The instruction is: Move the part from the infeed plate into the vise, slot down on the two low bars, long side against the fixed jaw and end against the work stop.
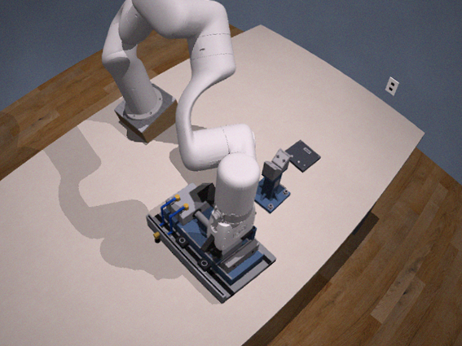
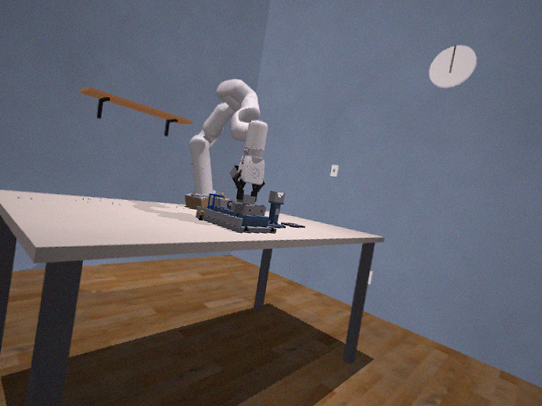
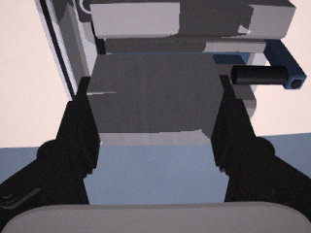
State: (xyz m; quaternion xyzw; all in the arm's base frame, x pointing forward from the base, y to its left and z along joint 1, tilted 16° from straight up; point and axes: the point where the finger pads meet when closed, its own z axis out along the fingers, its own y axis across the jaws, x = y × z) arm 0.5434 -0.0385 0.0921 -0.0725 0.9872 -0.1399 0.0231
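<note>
Right now the fixed jaw is 50 mm below my hand, 30 mm ahead of it and 20 mm to the left of it. The rest, counted from my hand: work stop (70 mm to the left, 40 mm below, 10 mm behind); then moving jaw (50 mm below, 40 mm behind, 10 mm to the left); then part (20 mm below).
</note>
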